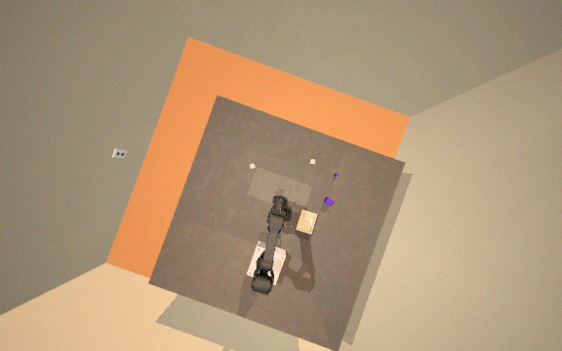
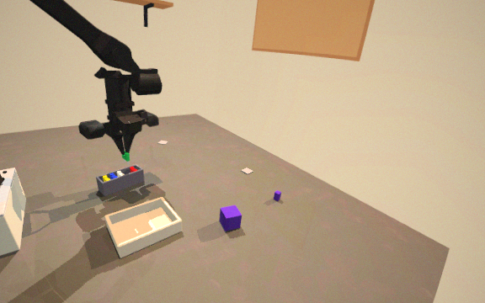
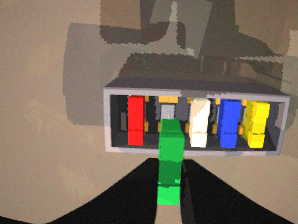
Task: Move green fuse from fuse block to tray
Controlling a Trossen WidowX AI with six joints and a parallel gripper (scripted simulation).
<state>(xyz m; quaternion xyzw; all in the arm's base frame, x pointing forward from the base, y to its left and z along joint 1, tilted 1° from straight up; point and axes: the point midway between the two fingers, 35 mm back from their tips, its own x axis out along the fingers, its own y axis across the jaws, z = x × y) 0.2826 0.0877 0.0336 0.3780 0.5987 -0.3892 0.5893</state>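
Right now the cream tray is 20 mm ahead of my gripper tip, 200 mm to the right of it and 90 mm below it. From my gripper tip the other things lie so: white fuse 20 mm behind, 10 mm to the right, 70 mm below; red fuse 20 mm ahead, 10 mm to the left, 70 mm below; green fuse 10 mm below.
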